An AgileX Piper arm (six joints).
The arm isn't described. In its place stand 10 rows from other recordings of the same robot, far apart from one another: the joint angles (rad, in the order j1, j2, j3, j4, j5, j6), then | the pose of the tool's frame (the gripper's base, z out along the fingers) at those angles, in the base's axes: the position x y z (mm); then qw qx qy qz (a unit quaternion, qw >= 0).
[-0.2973, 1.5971, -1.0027, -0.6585, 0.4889, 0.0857] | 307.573 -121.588 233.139 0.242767 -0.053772 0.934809 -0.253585
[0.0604, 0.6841, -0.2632, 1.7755, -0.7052, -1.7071] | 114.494 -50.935 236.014 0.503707 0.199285 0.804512 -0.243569
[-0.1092, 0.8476, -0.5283, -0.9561, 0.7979, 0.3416] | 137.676 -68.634 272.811 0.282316 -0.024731 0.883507 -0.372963
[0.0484, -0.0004, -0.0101, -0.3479, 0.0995, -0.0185] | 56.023 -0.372 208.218 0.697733 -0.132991 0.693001 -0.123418
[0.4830, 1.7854, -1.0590, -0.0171, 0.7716, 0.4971] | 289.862 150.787 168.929 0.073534 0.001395 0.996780 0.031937
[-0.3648, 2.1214, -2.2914, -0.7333, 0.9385, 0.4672] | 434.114 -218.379 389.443 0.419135 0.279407 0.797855 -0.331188
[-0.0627, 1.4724, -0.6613, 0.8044, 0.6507, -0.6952] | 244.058 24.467 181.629 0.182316 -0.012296 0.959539 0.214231
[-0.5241, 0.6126, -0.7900, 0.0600, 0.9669, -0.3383] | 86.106 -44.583 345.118 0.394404 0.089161 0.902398 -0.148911
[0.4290, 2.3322, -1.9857, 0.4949, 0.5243, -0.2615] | 479.031 242.906 198.788 0.354255 -0.163019 0.892923 0.224979
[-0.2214, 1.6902, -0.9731, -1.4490, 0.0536, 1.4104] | 350.775 -83.916 214.843 0.443350 0.093469 0.887694 -0.081873
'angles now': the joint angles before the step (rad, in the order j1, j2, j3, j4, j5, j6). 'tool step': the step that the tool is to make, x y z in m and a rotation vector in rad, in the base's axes. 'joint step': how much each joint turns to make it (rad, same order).
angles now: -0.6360, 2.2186, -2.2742, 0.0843, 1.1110, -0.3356
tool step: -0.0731, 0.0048, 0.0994, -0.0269, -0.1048, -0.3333
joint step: -0.0634, -0.2150, -0.0204, -0.1422, 0.1326, 0.2966
